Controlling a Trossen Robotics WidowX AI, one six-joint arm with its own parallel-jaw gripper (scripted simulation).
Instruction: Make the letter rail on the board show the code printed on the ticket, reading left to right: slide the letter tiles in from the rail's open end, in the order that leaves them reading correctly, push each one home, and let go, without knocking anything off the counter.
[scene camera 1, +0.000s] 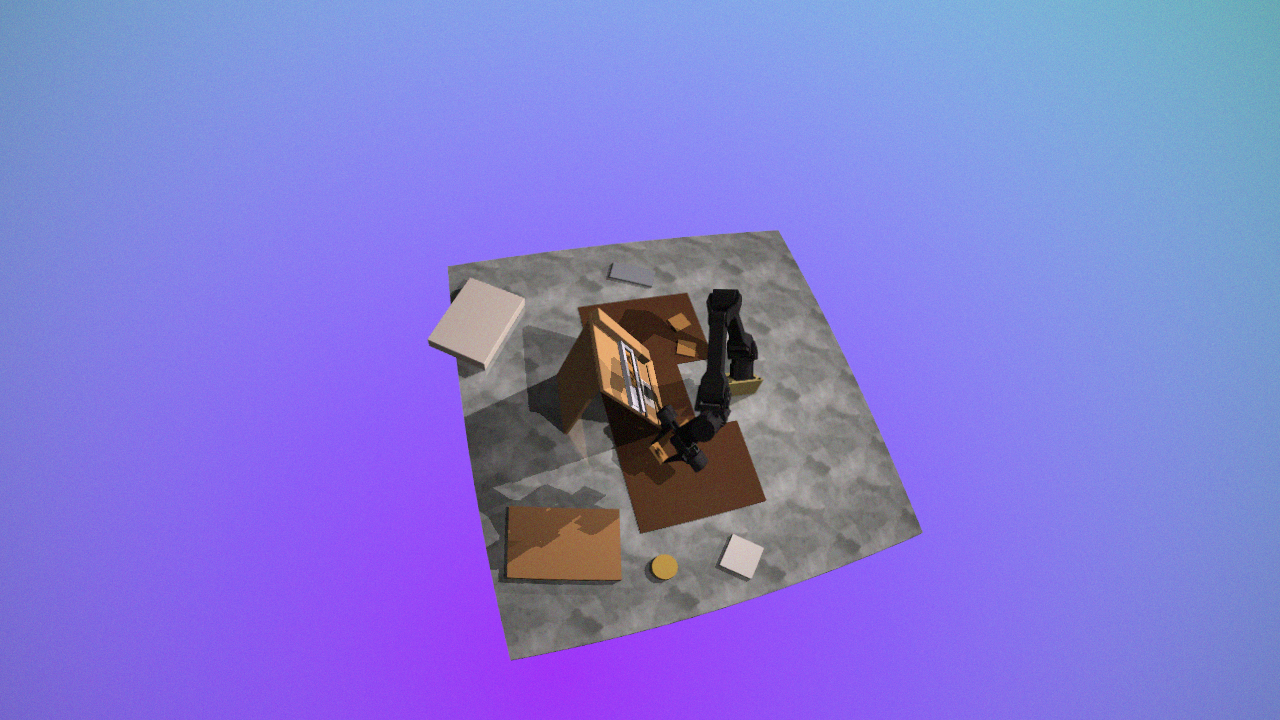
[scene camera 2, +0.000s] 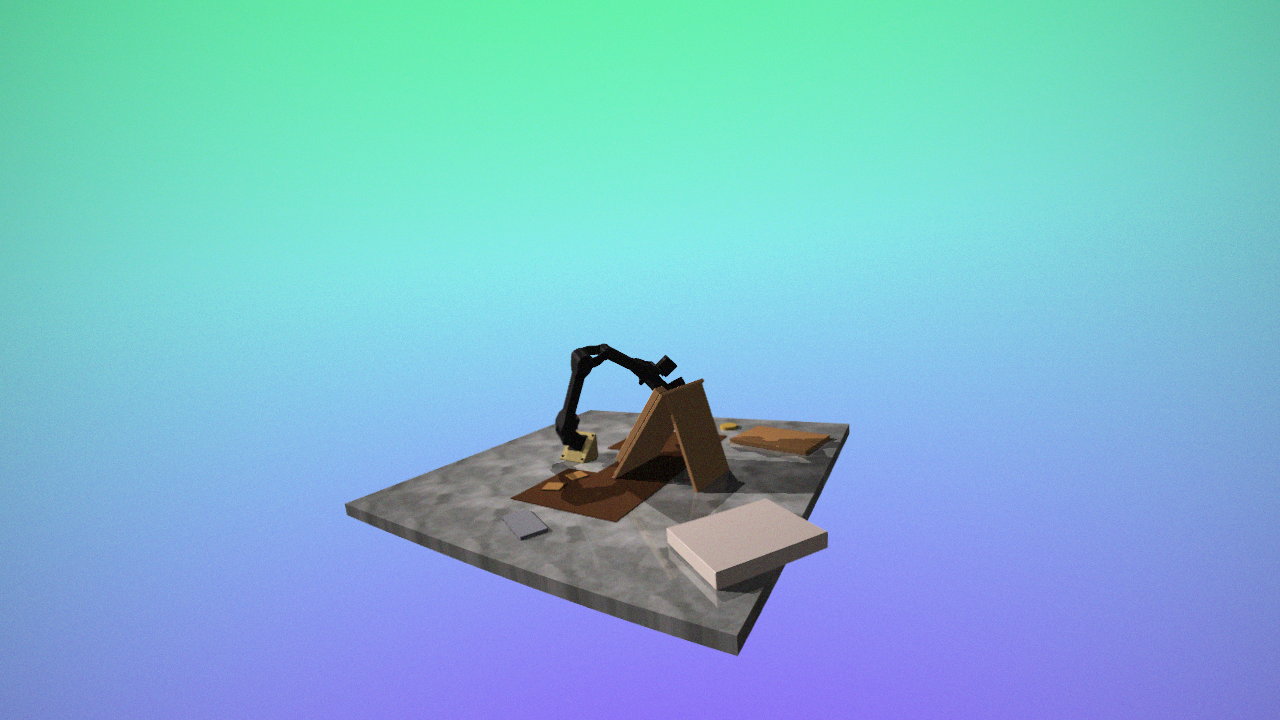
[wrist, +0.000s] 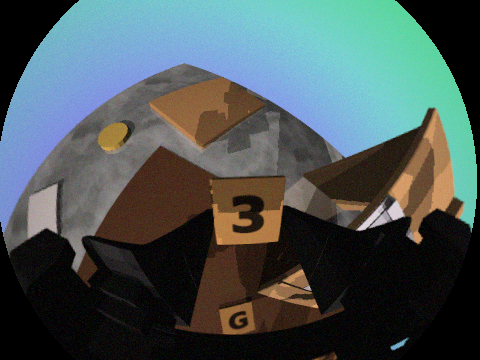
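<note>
Gripper (scene camera 1: 657, 453). Sloping a-frame board (scene camera 1: 597, 360). Brown mat (scene camera 1: 664, 495). Orange panel (scene camera 1: 573, 544), (scene camera 2: 770, 438), (wrist: 203, 112). White pad (scene camera 1: 741, 556), (wrist: 43, 208); scene camera 2 misses it, hidden by the sloping a-frame board. Beige box (scene camera 2: 726, 548), (scene camera 1: 472, 329); the wrist view does not show it, hidden by the sloping a-frame board.
</note>
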